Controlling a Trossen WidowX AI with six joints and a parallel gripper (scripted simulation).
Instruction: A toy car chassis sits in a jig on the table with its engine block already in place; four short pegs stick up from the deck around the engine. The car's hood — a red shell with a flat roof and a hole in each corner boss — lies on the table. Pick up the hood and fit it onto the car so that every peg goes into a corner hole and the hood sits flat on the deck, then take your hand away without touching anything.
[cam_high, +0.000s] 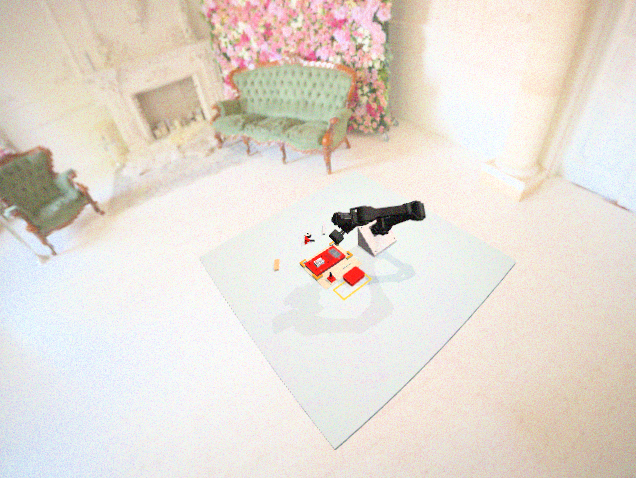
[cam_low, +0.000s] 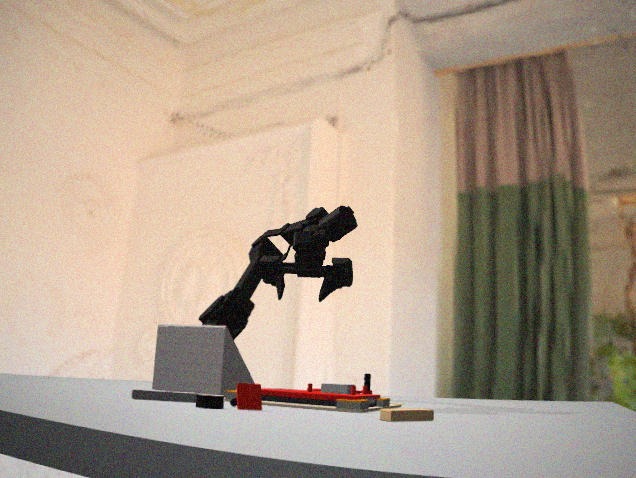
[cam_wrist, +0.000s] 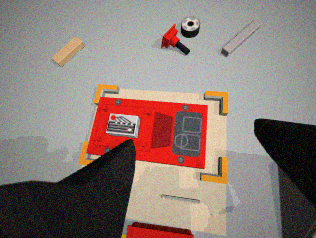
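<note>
Now: gripper tip 20 mm short of the red hood, 140 mm to the right of it and 180 mm above it. Round my gripper tip: wooden block: 280 mm ahead, 210 mm to the right, 190 mm below; then grey engine block: 110 mm ahead, 40 mm to the right, 170 mm below.
</note>
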